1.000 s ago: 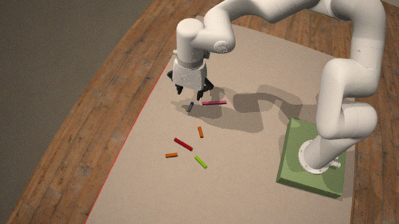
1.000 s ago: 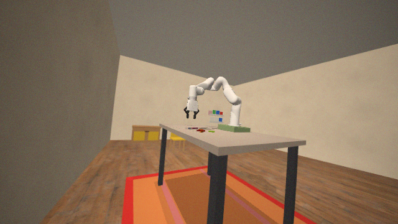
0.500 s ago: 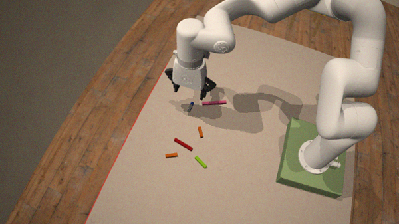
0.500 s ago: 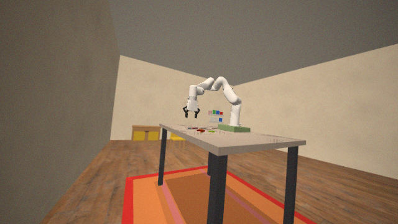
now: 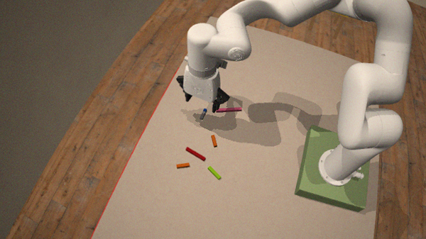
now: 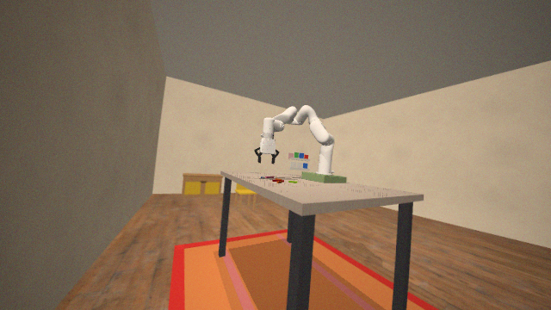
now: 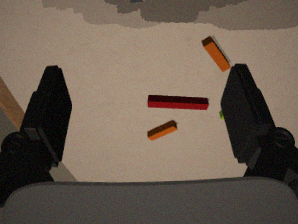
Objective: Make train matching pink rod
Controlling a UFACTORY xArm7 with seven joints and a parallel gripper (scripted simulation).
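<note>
My gripper is now 17 cm to the right of the lime rod, 11 cm above it and 10 cm past it. From my hand the other things lie so: blue rod 11 cm below, 4 cm to the right; then grey rod 11 cm below, 2 cm to the right; then pink rod 11 cm below, 7 cm to the right, 7 cm behind.
</note>
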